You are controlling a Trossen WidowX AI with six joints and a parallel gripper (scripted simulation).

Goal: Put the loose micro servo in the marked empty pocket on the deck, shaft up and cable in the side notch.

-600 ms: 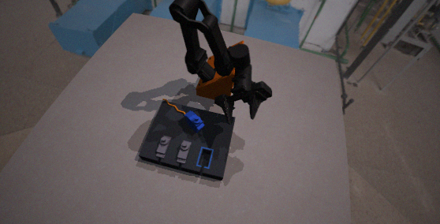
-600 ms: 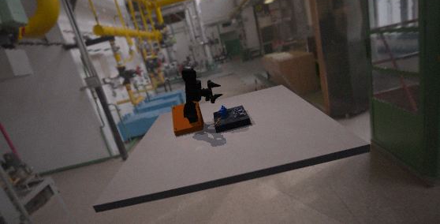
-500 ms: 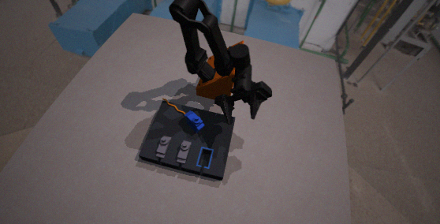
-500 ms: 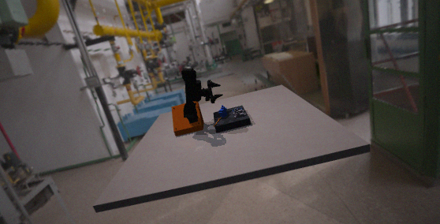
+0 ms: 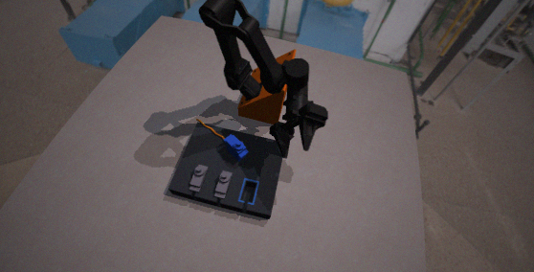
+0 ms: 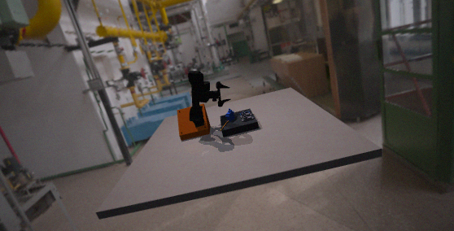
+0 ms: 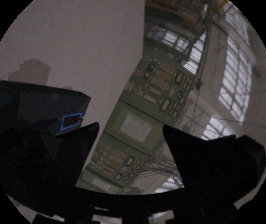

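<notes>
The robot deck lies 17 cm to the right of my gripper tip, 17 cm below it and 4 cm behind it.
</notes>
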